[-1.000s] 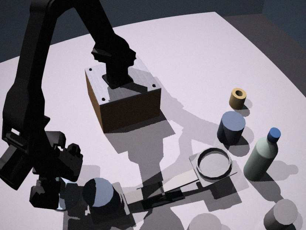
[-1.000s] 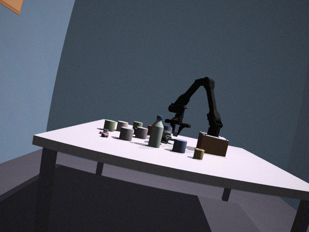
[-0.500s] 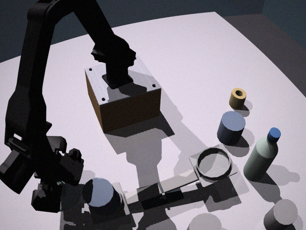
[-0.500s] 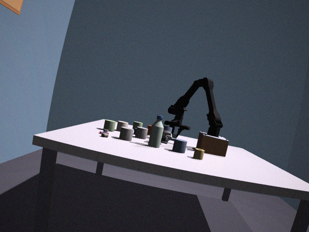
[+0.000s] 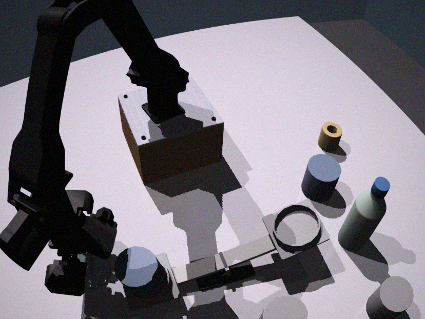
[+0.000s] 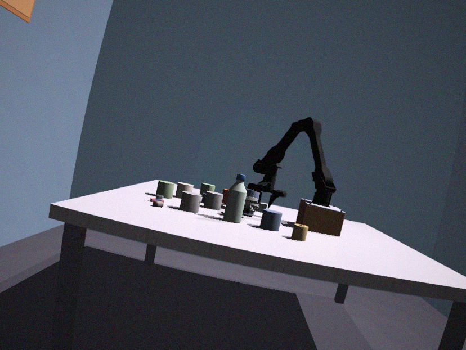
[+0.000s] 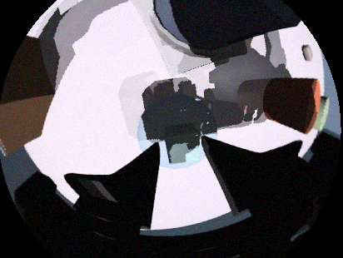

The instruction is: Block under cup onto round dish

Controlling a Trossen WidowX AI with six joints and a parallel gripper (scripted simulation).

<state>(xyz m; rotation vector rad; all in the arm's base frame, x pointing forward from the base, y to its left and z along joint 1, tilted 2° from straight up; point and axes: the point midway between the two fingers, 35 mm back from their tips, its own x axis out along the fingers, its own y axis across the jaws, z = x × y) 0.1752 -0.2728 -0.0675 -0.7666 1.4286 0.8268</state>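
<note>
Right now the round pale-blue dish is 1 cm below my gripper tip. The rest, counted from my gripper tip: cup (49 cm to the left, 9 cm ahead, 2 cm above); then grey-green bottle (45 cm to the left, 22 cm ahead, 9 cm above); then small balance (21 cm to the left, 13 cm ahead, 1 cm above).
</note>
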